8 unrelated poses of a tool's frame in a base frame.
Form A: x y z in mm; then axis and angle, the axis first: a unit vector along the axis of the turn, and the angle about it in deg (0 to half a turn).
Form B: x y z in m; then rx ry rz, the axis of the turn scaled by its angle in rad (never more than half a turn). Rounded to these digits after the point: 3 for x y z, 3 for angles.
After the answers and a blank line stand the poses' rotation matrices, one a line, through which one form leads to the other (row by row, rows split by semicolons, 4 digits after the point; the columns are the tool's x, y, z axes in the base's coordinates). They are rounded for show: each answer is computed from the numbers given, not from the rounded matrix.
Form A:
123, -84, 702, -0.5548, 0.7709, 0.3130, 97.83
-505, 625, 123, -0.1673, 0.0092, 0.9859, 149.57
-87, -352, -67, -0.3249, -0.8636, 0.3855, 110.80
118, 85, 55, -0.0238, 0.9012, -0.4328, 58.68
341, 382, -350, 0.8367, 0.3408, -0.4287, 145.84
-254, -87, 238, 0.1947, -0.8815, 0.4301, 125.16
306, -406, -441, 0.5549, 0.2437, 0.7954, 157.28
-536, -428, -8, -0.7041, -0.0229, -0.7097, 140.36
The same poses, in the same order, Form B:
0.123, -0.084, 0.702, -0.947, 1.316, 0.534
-0.505, 0.625, 0.123, -0.437, 0.024, 2.574
-0.087, -0.352, -0.067, -0.628, -1.670, 0.745
0.118, 0.085, 0.055, -0.024, 0.923, -0.443
0.341, 0.382, -0.350, 2.130, 0.867, -1.091
-0.254, -0.087, 0.238, 0.425, -1.926, 0.940
0.306, -0.406, -0.441, 1.523, 0.669, 2.183
-0.536, -0.428, -0.008, -1.725, -0.056, -1.739

0.2135 -0.7960 0.5664; -0.1759 0.5390 0.8238; -0.9610 -0.2755 -0.0249
-0.8101 -0.5022 -0.3025; 0.4965 -0.8621 0.1016; -0.3118 -0.0678 0.9477
-0.2121 0.0199 -0.9771; 0.7406 0.6556 -0.1474; 0.6376 -0.7549 -0.1537
0.5201 0.3594 0.7748; -0.3800 0.9098 -0.1670; -0.7649 -0.2076 0.6098
0.4519 0.7618 -0.4641; 0.2804 -0.6152 -0.7368; -0.8469 0.2028 -0.4916
-0.5161 -0.6221 -0.5887; 0.0812 0.6487 -0.7567; 0.8527 -0.4383 -0.2843
-0.3304 -0.0472 0.9426; 0.5672 -0.8082 0.1583; 0.7544 0.5870 0.2939
0.1075 0.4813 0.8699; -0.4242 -0.7691 0.4780; 0.8992 -0.4204 0.1215

